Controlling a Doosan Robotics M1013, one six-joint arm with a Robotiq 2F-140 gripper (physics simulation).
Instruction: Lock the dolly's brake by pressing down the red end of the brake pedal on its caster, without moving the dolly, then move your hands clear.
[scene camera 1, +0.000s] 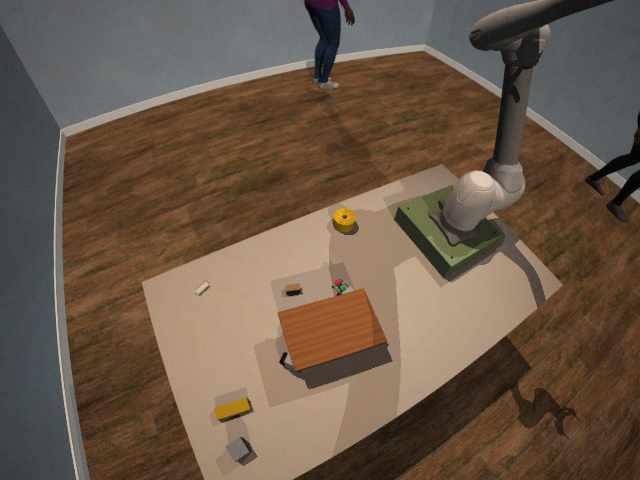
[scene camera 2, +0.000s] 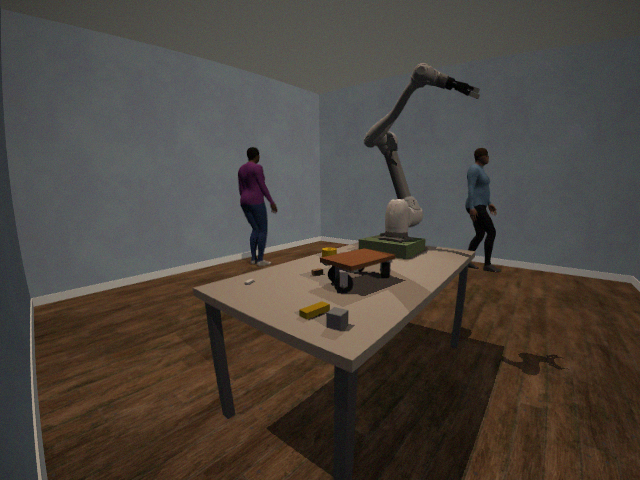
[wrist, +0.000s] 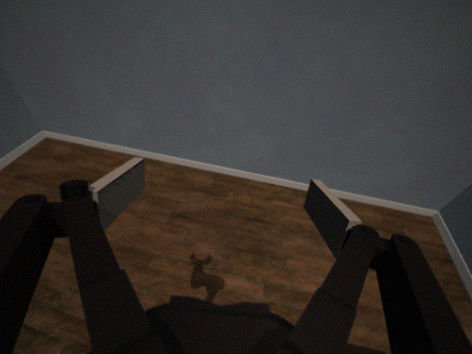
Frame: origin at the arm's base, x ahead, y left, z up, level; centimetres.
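Where they show: gripper, between the fingertips: (scene camera 2: 479, 94) (wrist: 227, 183); arm's base, origin of its link: (scene camera 1: 455, 225) (scene camera 2: 396, 239).
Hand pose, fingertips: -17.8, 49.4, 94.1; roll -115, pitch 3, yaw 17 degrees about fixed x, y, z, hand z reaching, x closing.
Things, the pixels of their top centre, and the offset from my fingertips, as dx, dy, dz. "pt": a spot on its surface instead. Level surfaces: height alone.
- dolly, a spot on its surface: (scene camera 1: 330, 330) pt +86.4, -24.9, -90.2
- brake pedal with a red end, centre of its top: (scene camera 1: 337, 281) +76.5, -42.2, -93.6
- green end, a spot on its surface: (scene camera 1: 342, 288) pt +75.8, -39.1, -93.9
- table, height of its surface: dz -102.7
- yellow cylinder, centre of its top: (scene camera 1: 344, 216) (scene camera 2: 329, 248) +60.0, -71.8, -97.5
- small brown block, centre of its top: (scene camera 1: 292, 287) (scene camera 2: 317, 269) +91.0, -48.6, -100.0
- white piece, centre of its top: (scene camera 1: 202, 287) (scene camera 2: 249, 280) +123.9, -60.5, -101.6
- yellow bar, centre of its top: (scene camera 1: 231, 408) (scene camera 2: 314, 306) +123.4, -13.8, -100.2
- grey cube, centre of its top: (scene camera 2: 337, 311) (scene camera 1: 237, 449) +124.7, -1.2, -97.4
The dolly (scene camera 1: 330, 330) (scene camera 2: 356, 259) has an orange-brown wooden deck and stands on its black-wheeled casters on the table. In scene camera 1 a brake pedal with a red end (scene camera 1: 337, 282) and a green end (scene camera 1: 342, 288) sticks out past the deck's far edge, near its right corner. The caster under it is mostly hidden by the deck, and the pedal's tilt is too small to tell. My gripper (scene camera 2: 476, 93) (wrist: 227, 183) is open and empty, high in the air and well away from the dolly, pointing out past the table's side. It is outside scene camera 1's view.
The table (scene camera 1: 444, 330) (scene camera 2: 268, 304) also bears a yellow cylinder (scene camera 1: 344, 220) (scene camera 2: 328, 252), a small brown block (scene camera 1: 293, 288) (scene camera 2: 316, 271), a white piece (scene camera 1: 202, 288) (scene camera 2: 249, 281), a yellow bar (scene camera 1: 232, 408) (scene camera 2: 314, 310), a grey cube (scene camera 1: 238, 449) (scene camera 2: 337, 318) and my green base (scene camera 1: 431, 237) (scene camera 2: 413, 248). Two people stand beyond.
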